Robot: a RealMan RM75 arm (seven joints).
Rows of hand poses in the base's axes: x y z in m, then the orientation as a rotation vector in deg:
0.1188 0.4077 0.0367 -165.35 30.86 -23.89
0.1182 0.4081 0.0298 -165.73 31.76 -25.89
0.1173 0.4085 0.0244 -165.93 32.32 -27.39
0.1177 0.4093 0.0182 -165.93 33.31 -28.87
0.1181 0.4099 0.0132 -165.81 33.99 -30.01
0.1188 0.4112 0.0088 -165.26 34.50 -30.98
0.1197 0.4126 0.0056 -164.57 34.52 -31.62
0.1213 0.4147 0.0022 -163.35 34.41 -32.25
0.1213 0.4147 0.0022 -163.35 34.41 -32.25
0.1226 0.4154 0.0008 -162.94 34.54 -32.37
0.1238 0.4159 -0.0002 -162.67 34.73 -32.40
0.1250 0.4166 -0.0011 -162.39 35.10 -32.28
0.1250 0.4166 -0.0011 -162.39 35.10 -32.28
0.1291 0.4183 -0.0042 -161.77 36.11 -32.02
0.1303 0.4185 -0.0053 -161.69 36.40 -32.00
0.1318 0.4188 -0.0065 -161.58 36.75 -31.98
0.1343 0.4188 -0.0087 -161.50 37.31 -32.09
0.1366 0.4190 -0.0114 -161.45 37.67 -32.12
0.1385 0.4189 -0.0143 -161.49 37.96 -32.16
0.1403 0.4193 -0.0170 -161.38 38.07 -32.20
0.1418 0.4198 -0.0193 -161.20 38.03 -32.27
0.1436 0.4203 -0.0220 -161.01 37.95 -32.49
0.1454 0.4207 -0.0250 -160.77 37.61 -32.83
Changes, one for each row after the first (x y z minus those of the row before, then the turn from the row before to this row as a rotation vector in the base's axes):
-0.0006 0.0004 -0.0069 -0.94 -1.07 -0.77
-0.0009 0.0004 -0.0054 -0.63 -0.82 -0.49
0.0004 0.0008 -0.0062 -0.48 -0.82 -0.78
0.0004 0.0006 -0.0050 -0.26 -0.67 -0.54
0.0007 0.0013 -0.0044 0.19 -0.71 -0.40
0.0009 0.0014 -0.0032 0.45 -0.60 -0.04
0.0016 0.0021 -0.0034 0.95 -0.77 0.06
0.0000 0.0000 0.0000 0.00 0.00 0.00
0.0013 0.0007 -0.0014 0.34 -0.19 -0.08
0.0012 0.0005 -0.0010 0.23 -0.08 -0.12
0.0012 0.0007 -0.0009 0.28 0.02 -0.23
0.0000 0.0000 0.0000 0.00 0.00 0.00
0.0041 0.0017 -0.0031 0.59 0.07 -0.64
0.0012 0.0002 -0.0011 0.06 0.02 -0.19
0.0015 0.0003 -0.0012 0.08 0.02 -0.23
0.0025 0.0000 -0.0022 0.00 -0.03 -0.39
0.0023 0.0002 -0.0027 0.01 0.01 -0.25
0.0019 -0.0001 -0.0029 -0.07 0.02 -0.20
0.0018 0.0004 -0.0027 0.08 -0.05 -0.08
0.0015 0.0005 -0.0023 0.15 -0.11 0.02
0.0018 0.0005 -0.0027 0.11 -0.20 0.04
0.0018 0.0004 -0.0030 0.13 -0.32 0.20

